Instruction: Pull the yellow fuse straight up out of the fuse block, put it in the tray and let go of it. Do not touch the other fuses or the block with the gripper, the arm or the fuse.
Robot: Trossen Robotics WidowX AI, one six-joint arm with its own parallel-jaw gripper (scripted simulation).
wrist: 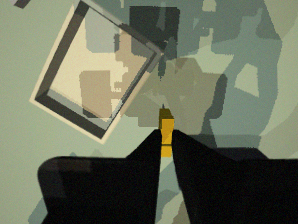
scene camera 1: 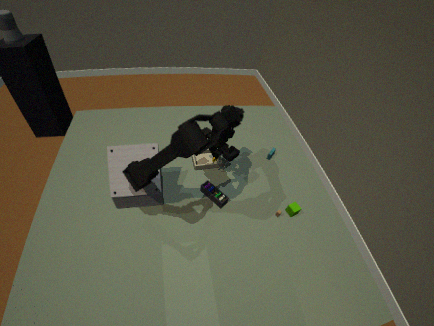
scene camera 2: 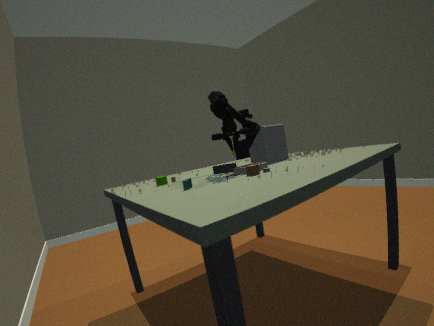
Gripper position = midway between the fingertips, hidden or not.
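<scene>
Gripper [wrist: 165, 135] holding a yellow fuse; a tray [wrist: 97, 64] also visible.
</scene>
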